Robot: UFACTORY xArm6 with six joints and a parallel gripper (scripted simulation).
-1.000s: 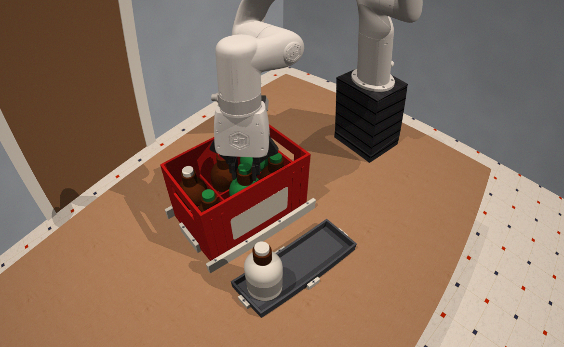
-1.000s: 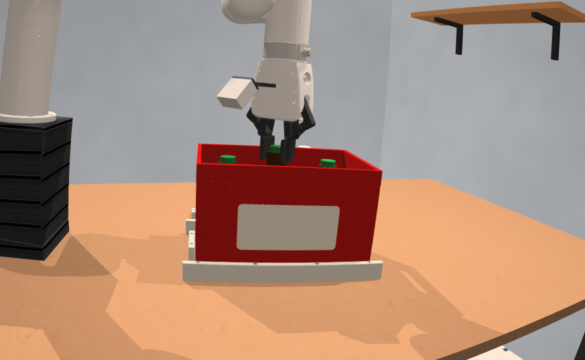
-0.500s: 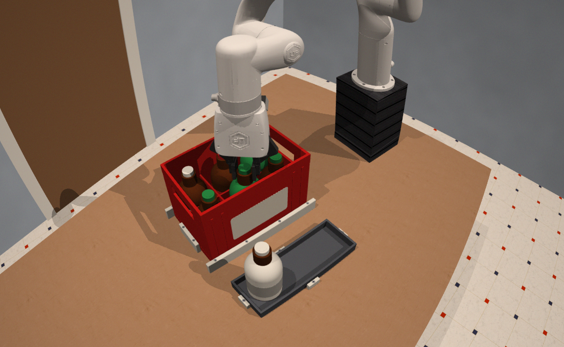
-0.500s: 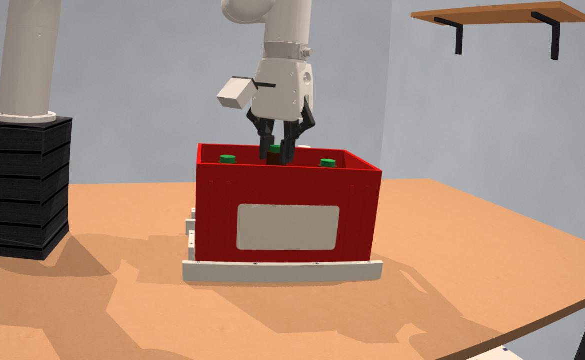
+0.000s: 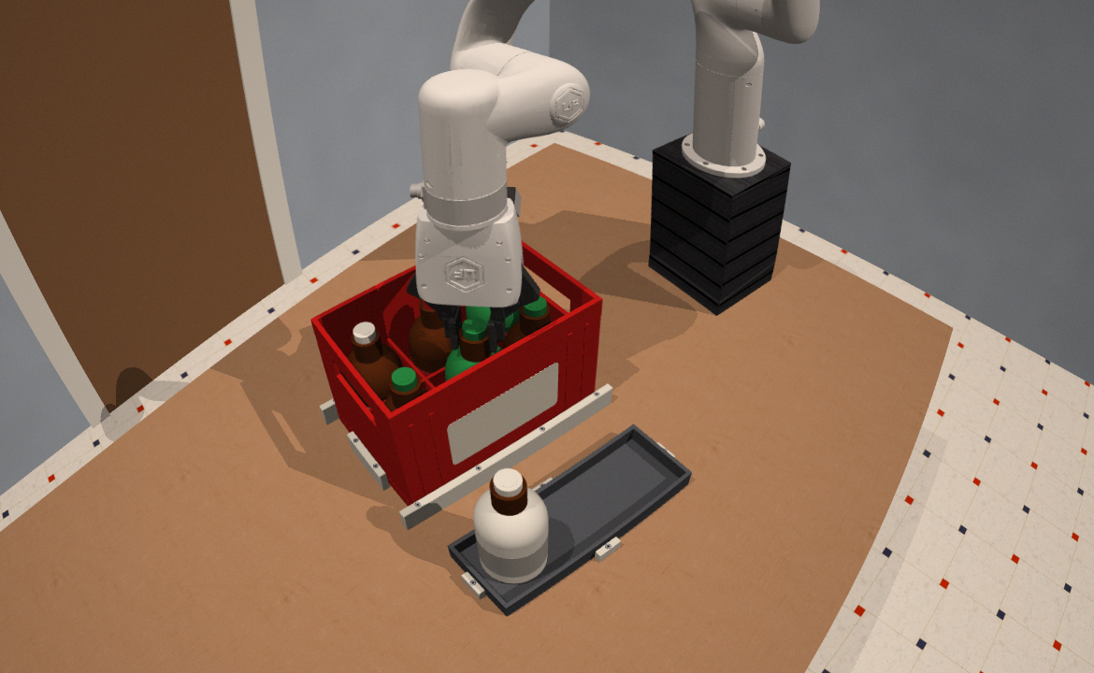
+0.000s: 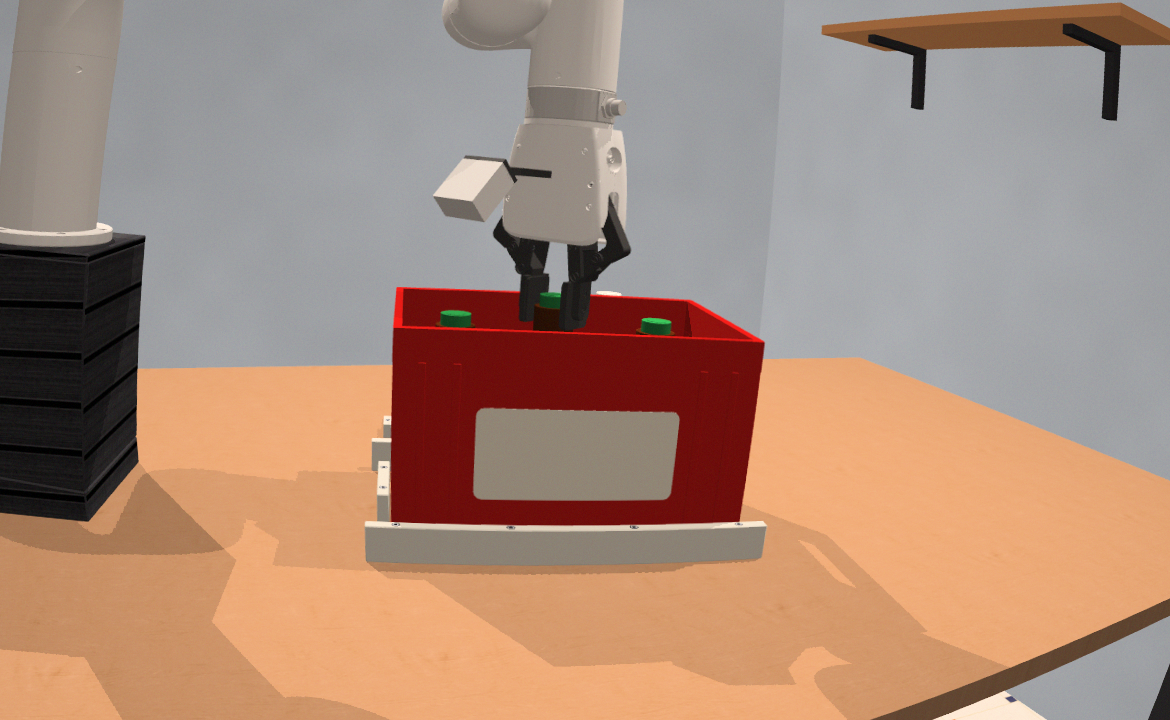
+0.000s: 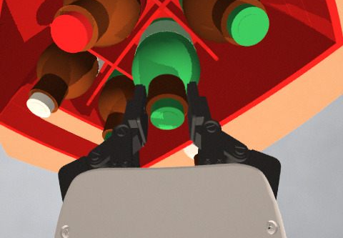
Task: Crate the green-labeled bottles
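Now: the green bottle 70 mm below my hand. Also, from my hand: dark tray: 20 mm ahead, 170 mm to the left, 160 mm below; crate: 40 mm to the right, 90 mm below; white-labeled bottle: 110 mm ahead, 150 mm to the left, 90 mm below.
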